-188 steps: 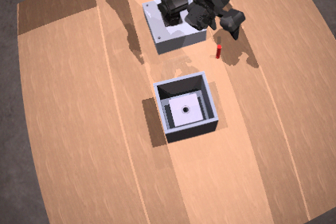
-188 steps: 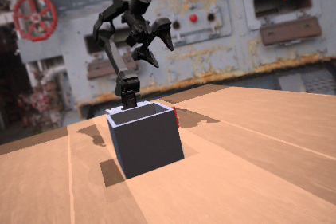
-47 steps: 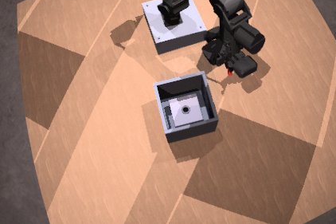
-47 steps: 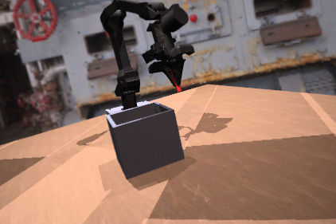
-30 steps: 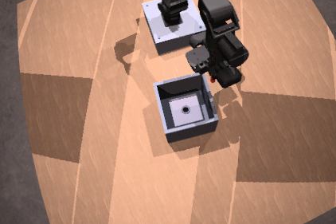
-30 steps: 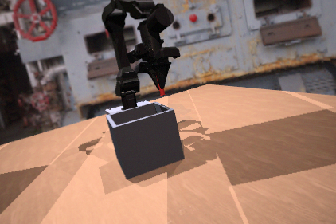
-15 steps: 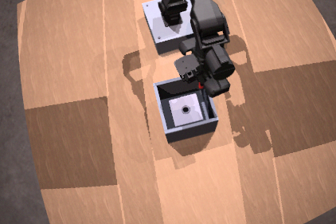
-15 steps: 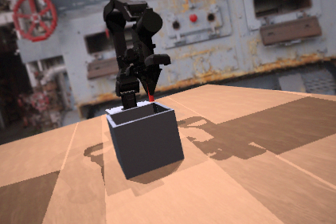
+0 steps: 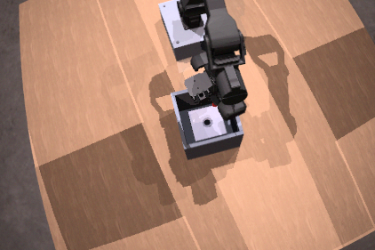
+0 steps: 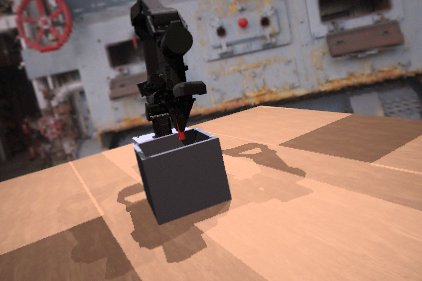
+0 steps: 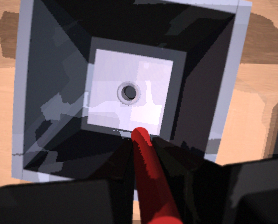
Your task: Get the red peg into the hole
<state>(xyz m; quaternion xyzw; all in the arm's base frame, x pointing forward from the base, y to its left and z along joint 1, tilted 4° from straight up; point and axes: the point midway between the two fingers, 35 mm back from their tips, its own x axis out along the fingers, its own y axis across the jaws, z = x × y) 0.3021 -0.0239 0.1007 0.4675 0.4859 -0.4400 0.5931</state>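
The red peg is 2 cm above my gripper tip.
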